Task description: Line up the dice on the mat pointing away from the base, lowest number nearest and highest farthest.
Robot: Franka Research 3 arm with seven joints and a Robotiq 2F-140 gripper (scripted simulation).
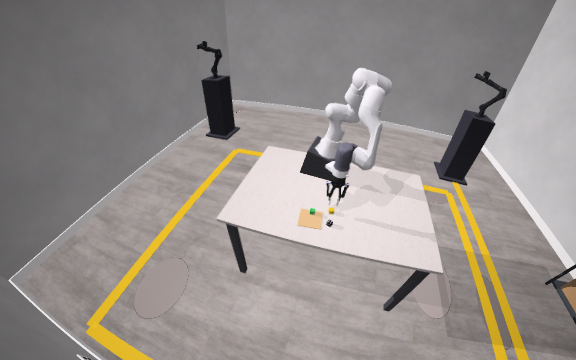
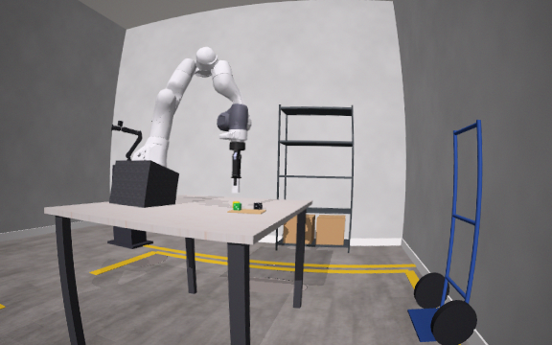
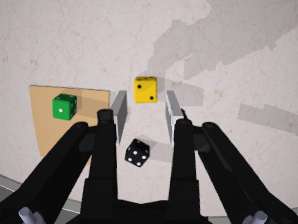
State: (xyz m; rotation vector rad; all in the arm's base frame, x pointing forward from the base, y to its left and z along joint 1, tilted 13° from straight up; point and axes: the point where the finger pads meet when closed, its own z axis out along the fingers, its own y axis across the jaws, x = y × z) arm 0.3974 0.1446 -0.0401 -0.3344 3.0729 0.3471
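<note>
My gripper is now 90 mm above the yellow die. From my hand the other things lie so: black die: 110 mm ahead, 90 mm below, 10 mm to the left; then green die: 110 mm to the right, 90 mm below, 50 mm ahead; then tan mat: 110 mm to the right, 100 mm below, 100 mm ahead.
</note>
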